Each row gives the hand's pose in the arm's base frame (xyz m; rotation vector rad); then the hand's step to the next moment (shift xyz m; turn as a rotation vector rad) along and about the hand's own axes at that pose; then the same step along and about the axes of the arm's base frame.
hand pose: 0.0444 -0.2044 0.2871 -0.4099 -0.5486 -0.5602
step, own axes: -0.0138 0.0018 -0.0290 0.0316 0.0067 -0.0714
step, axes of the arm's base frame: 0.0020 -0.0079 -0.0311 0.0531 -0.0428 -0.0386
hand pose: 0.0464 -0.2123 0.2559 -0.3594 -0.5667 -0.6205
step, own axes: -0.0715 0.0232 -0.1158 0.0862 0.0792 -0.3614
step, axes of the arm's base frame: 0.0115 -0.0058 -0.1375 0.2478 -0.1497 -0.2459
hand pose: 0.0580 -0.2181 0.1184 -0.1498 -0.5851 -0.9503
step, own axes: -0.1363 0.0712 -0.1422 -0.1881 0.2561 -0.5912
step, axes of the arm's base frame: 0.0546 0.0875 -0.1823 0.3619 0.0668 -0.5613
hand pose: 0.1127 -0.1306 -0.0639 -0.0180 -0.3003 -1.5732
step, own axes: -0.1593 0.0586 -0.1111 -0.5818 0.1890 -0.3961
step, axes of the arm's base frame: 0.0821 0.1340 -0.1283 0.2736 0.4913 -0.4636
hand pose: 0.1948 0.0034 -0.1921 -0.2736 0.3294 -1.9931
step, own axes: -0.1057 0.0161 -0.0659 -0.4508 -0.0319 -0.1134
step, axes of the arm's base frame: 0.0364 0.0961 -0.0722 0.1267 0.4332 -0.1158
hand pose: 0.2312 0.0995 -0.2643 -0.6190 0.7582 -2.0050
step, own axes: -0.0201 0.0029 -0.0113 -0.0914 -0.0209 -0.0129
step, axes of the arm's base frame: 0.0039 0.0192 -0.0125 0.0244 0.0912 -0.0063
